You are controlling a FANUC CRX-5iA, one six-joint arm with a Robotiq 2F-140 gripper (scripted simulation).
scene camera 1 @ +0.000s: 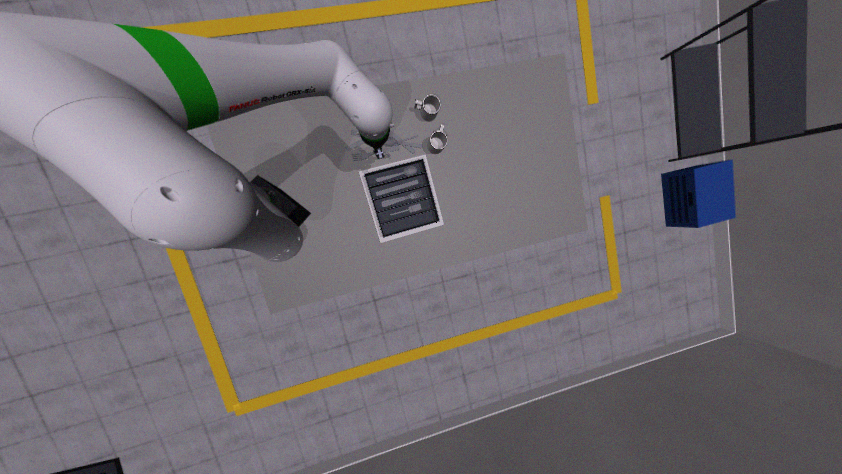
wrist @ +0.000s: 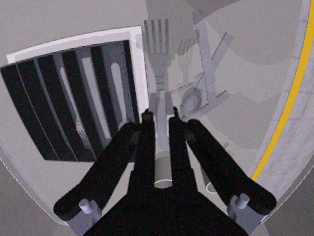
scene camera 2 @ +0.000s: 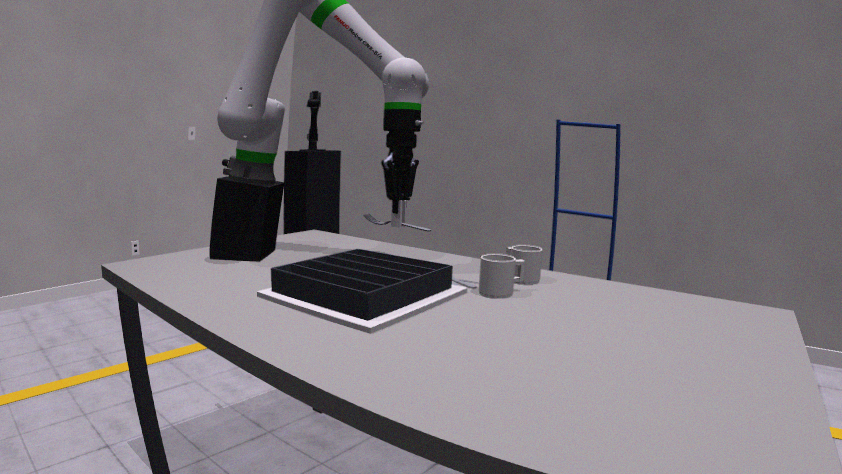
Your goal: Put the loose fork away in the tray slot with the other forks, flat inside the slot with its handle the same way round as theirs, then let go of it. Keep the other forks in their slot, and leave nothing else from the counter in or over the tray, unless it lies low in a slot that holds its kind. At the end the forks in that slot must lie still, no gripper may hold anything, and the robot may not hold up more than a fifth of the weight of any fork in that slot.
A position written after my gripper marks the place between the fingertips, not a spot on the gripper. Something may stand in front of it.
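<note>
Scene camera 2 lets me see my gripper (scene camera 2: 398, 226). The wrist view gives me my gripper as well (wrist: 160, 101).
</note>
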